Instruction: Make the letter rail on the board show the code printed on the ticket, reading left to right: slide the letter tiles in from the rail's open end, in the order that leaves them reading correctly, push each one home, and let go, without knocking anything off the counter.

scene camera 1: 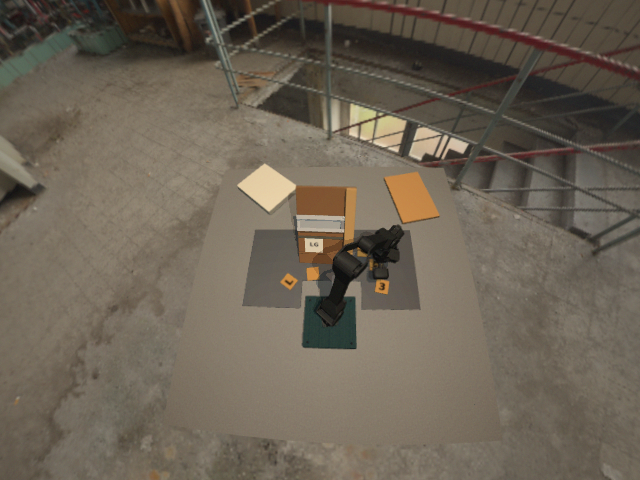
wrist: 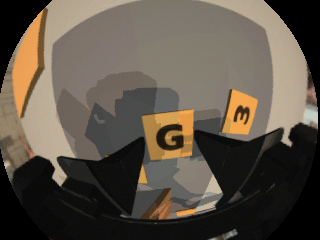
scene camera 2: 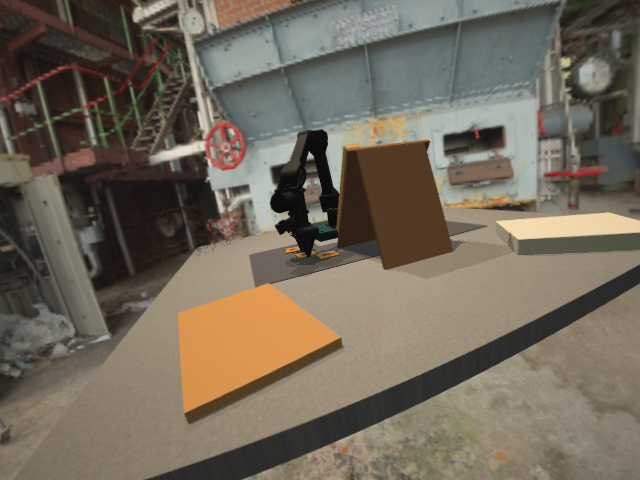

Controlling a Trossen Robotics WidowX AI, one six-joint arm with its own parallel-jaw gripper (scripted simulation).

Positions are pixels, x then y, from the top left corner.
Labels:
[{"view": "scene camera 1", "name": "cream slab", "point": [266, 187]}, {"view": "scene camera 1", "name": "orange slab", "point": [413, 203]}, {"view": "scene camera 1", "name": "brown board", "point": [324, 212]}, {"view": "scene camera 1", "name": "dark mat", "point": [275, 253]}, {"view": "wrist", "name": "my gripper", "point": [169, 137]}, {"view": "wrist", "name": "orange tile marked g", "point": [170, 134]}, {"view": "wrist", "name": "3 tile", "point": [241, 108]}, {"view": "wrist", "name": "dark mat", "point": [108, 71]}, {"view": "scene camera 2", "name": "my gripper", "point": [305, 254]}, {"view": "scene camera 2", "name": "orange slab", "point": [229, 348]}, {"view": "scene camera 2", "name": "brown board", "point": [388, 193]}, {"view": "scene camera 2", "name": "dark mat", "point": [271, 266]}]

